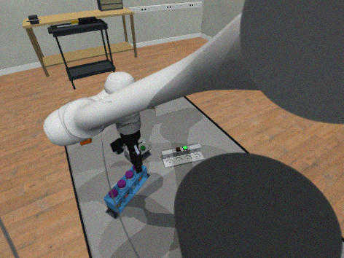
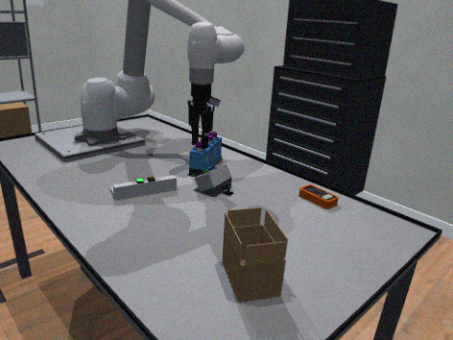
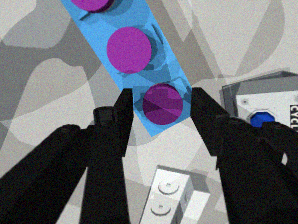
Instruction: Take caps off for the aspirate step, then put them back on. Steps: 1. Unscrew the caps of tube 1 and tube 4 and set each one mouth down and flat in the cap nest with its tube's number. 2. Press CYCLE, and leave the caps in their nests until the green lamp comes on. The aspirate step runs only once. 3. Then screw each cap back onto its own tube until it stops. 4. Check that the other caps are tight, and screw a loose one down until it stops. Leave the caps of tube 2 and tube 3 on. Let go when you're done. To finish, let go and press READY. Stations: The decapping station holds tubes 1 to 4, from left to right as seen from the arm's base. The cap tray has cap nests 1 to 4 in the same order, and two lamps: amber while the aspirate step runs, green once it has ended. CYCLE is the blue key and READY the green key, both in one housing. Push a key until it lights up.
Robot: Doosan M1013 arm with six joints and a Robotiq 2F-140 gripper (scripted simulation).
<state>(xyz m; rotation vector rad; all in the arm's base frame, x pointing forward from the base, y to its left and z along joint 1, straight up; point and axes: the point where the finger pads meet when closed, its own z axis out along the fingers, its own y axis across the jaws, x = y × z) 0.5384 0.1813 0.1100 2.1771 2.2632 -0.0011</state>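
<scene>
The purple cap is 130 mm to the left of my hand, 80 mm behind it and 30 mm below it. Round my hand: grey key housing 150 mm ahead, 90 mm below, 60 mm to the right; then green ready key 140 mm ahead, 80 mm to the right, 70 mm below; then blue cycle key 120 mm ahead, 70 mm below, 40 mm to the right.
</scene>
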